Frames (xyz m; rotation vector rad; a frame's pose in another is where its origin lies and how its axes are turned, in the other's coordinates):
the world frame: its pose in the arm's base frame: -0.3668 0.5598 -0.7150 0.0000 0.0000 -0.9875
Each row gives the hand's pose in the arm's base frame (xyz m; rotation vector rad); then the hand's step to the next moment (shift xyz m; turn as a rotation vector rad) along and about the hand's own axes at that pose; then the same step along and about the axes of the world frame.
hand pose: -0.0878 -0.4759 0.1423 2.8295 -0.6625 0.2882
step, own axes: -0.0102 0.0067 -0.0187 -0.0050 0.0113 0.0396
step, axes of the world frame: -0.0107 -0.0105 0.0166 0.0128 -0.0133 -0.0372
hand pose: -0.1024 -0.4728 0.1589 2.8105 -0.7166 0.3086
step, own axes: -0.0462 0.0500 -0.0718 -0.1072 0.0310 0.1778
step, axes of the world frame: -0.0385 -0.0641 0.0647 -0.0228 -0.0822 -0.1918
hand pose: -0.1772 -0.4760 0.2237 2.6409 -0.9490 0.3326
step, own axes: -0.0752 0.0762 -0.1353 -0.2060 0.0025 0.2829
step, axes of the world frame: -0.0978 -0.0804 0.1172 -0.0799 -0.0977 -0.3264
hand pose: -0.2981 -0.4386 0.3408 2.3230 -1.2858 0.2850
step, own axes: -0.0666 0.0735 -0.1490 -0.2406 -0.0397 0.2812
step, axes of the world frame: -0.1251 -0.0269 0.1252 -0.1087 -0.0585 -0.3512
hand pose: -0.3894 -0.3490 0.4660 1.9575 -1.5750 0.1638
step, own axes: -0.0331 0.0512 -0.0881 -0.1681 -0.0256 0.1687
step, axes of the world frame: -0.0755 0.0111 0.0752 -0.0849 -0.0282 -0.2222
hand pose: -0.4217 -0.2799 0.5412 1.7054 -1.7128 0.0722
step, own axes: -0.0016 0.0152 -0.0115 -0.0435 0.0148 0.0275
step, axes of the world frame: -0.0125 -0.0023 0.0143 -0.0378 -0.0115 -0.0362
